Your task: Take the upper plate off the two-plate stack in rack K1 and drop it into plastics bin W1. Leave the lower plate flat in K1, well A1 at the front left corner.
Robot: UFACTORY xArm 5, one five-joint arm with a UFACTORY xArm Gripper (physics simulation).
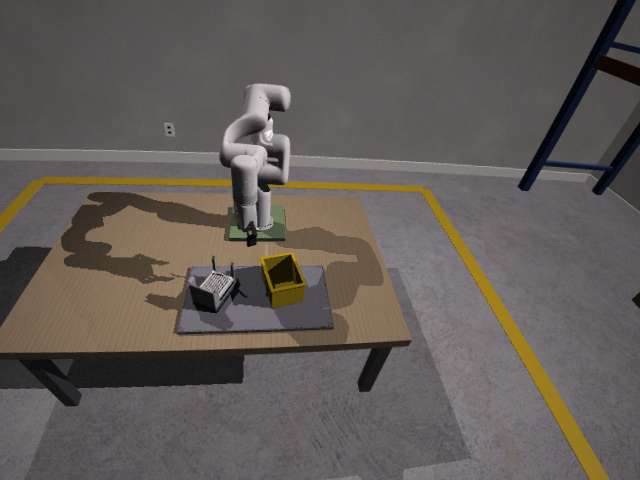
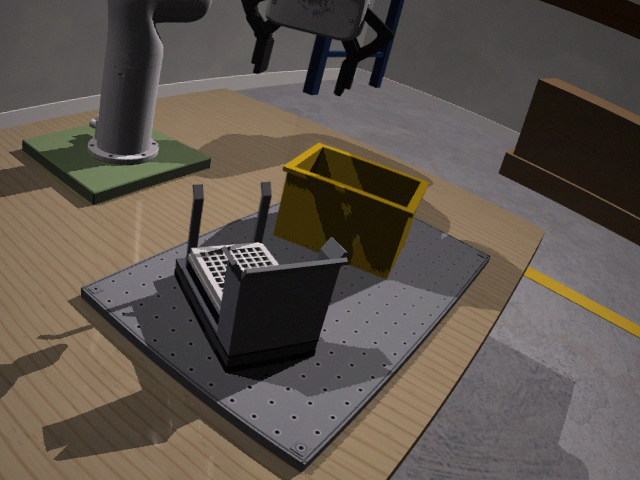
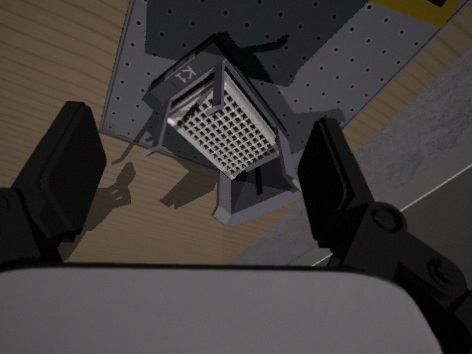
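Pixels of known places: gripper, fingertip midpoint: (image 1: 247, 236) (image 2: 298, 82) (image 3: 205, 138); arm's base, link origin: (image 1: 259, 222) (image 2: 122, 149).
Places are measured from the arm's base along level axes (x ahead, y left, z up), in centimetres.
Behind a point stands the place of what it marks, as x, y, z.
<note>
Rack K1 (image 1: 203, 297) @(47.0, -20.3, 5.8) (image 2: 279, 310) @(46.5, -21.0, 6.1) (image 3: 167, 92) @(32.7, -16.5, 1.5) is dark grey, with high walls at one end and two thin upright posts at the other. White gridded plate material (image 1: 217, 283) @(39.5, -16.2, 4.2) (image 2: 253, 256) @(38.1, -13.1, 4.0) (image 3: 227, 132) @(40.6, -17.1, 3.9) sits inside it, grid up; the upper and lower plates cannot be clearly told apart, and the rack walls hide part of them. Well A1 cannot be picked out. Plastics bin W1 (image 1: 286, 297) @(47.3, 7.9, 3.9) (image 2: 346, 222) @(41.4, 1.4, 4.9) (image 3: 415, 10) @(46.1, 2.2, 9.3) is a yellow open box standing beside the rack. My gripper (image 1: 251, 240) @(34.2, -5.1, 21.4) (image 2: 300, 80) @(34.2, -5.1, 21.4) (image 3: 205, 138) @(34.2, -5.1, 21.4) is wide open and empty, high above the rack's level, touching nothing.
Rack and bin stand on a grey perforated board (image 1: 248, 320) @(52.8, -5.6, -0.7) (image 2: 279, 413) @(51.0, -25.4, -0.7) (image 3: 360, 65) @(51.9, -4.8, -0.7) on the wooden table (image 1: 103, 320) @(48.7, -54.4, -1.9) (image 2: 31, 248) @(14.1, -27.0, -2.0) (image 3: 50, 50) @(18.9, -18.9, -2.0). The arm's green base plate (image 1: 278, 219) @(-2.2, 8.8, 0.0) (image 2: 165, 165) @(9.1, 1.9, 0.0) lies behind. The rack's posts (image 2: 196, 222) @(33.3, -17.6, 7.4) (image 3: 218, 87) @(36.7, -10.6, 6.8) rise above the plates.
</note>
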